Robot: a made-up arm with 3 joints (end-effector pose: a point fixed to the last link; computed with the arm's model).
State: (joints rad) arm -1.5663 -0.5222 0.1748
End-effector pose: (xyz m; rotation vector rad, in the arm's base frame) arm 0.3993 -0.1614 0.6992 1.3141 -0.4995 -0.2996
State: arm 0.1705 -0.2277 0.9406
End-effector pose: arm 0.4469 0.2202 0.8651 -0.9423 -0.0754 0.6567
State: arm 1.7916 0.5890 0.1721
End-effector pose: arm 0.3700 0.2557 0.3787 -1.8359 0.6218 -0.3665
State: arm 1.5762 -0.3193 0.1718
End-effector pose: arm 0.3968 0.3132 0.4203 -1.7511 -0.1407 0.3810
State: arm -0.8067 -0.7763 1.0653
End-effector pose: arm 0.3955 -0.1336 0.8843 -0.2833 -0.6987 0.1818
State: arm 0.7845 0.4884 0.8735
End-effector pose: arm 0.4643 0.3157 0.6722 -1.1936 0.8442 0.5942
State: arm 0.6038 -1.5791 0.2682
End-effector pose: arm 0.3780 0.3479 0.7237 -0.8475 -1.5347 0.4856
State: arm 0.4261 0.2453 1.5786
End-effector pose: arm 0.5552 0.3149 0.8095 -1.3484 0.6370 1.2690
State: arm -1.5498 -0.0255 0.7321
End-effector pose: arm 0.4382 -0.1994 0.6580 0.9452 -0.3847 0.4387
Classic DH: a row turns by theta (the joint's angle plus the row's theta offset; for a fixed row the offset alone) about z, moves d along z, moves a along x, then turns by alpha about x. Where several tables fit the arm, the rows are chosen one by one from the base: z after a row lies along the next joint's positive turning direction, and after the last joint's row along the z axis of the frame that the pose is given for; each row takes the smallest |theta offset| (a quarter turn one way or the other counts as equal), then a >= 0, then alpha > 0; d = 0 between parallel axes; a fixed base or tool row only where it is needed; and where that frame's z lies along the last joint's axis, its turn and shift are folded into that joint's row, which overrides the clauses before.
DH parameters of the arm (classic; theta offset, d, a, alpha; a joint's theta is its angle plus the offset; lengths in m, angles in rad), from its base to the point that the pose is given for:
base (fixed): 1.5708 0.56 0.08 -1.5708
joint 1: -1.5708 -0.36 0.25 -1.5708
joint 2: 0.7831 0.2493 0.1202 1.4653
joint 3: 1.5285 0.0856 -0.0899 0.7616
tool (fixed): -1.413 -0.1895 0 0

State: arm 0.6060 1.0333 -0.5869
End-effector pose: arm 0.3101 0.4031 0.5906 -0.4115 0.7335 -0.7704
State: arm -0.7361 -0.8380 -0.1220
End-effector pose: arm 0.4054 0.0574 0.8485 0.7360 -0.8312 -0.3380
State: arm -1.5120 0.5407 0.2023
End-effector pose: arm 0.3750 -0.1245 0.7072 1.3357 0.2395 0.5881
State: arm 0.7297 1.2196 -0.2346
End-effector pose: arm 0.3134 0.3715 0.5957 -0.6111 1.0493 -0.5840
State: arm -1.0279 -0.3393 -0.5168
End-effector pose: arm 0.3892 0.0366 0.8630 1.3674 -0.2503 -0.4628
